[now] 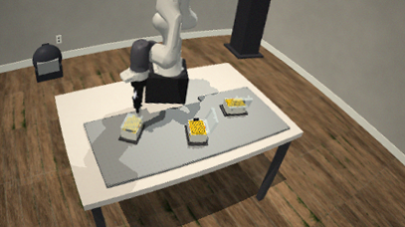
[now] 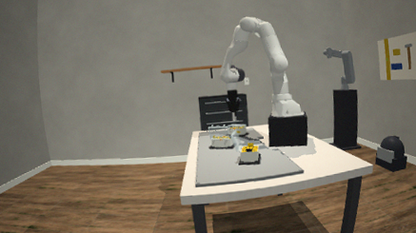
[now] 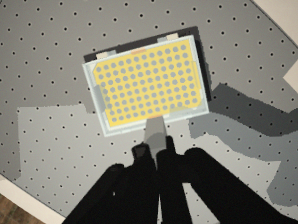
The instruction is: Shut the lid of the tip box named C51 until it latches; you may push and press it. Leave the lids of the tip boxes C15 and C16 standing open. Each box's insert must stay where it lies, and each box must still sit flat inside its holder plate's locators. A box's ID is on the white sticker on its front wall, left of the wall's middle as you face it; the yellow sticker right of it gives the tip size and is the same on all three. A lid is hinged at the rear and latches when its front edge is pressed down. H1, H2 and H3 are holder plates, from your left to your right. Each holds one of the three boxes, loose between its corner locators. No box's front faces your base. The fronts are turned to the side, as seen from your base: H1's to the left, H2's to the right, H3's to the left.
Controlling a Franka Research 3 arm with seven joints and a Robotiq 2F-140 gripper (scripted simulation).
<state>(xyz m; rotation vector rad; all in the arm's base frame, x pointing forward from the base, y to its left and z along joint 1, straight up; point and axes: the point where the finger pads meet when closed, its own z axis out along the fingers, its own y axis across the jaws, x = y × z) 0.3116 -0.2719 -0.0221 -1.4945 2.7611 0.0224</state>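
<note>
The clear lid is 1 cm behind my hand, 3 cm to the right of it and 8 cm below it.
</note>
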